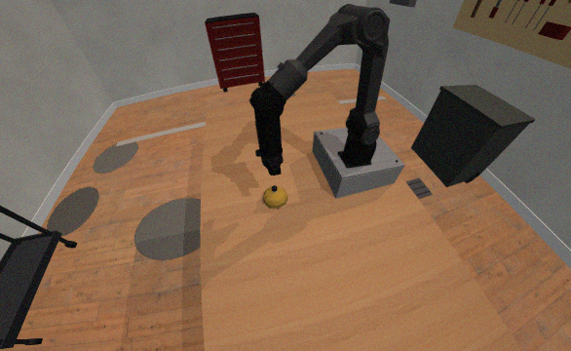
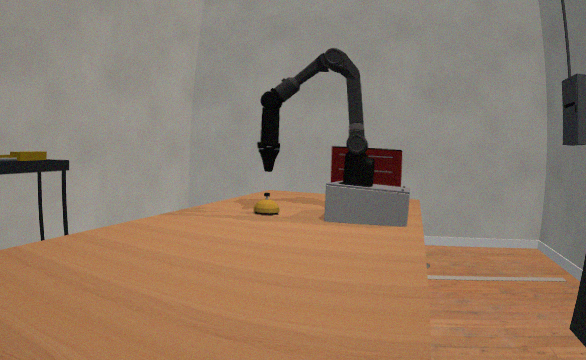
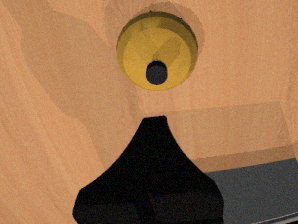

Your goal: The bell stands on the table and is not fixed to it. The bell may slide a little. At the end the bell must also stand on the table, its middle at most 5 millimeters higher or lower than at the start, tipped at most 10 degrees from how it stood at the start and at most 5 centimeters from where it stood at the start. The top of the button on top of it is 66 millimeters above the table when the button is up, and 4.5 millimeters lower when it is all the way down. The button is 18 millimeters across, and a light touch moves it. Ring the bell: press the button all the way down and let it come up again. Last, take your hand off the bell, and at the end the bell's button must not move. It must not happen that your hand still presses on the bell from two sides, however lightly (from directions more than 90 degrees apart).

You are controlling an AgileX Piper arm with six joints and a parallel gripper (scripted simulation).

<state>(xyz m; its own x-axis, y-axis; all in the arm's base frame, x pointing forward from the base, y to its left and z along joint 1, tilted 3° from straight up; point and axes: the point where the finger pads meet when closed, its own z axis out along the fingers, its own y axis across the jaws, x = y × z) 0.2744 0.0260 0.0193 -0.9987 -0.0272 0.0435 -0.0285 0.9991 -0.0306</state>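
Right now my hand is 80 mm above the button. Also, from my hand: bell 100 mm below.
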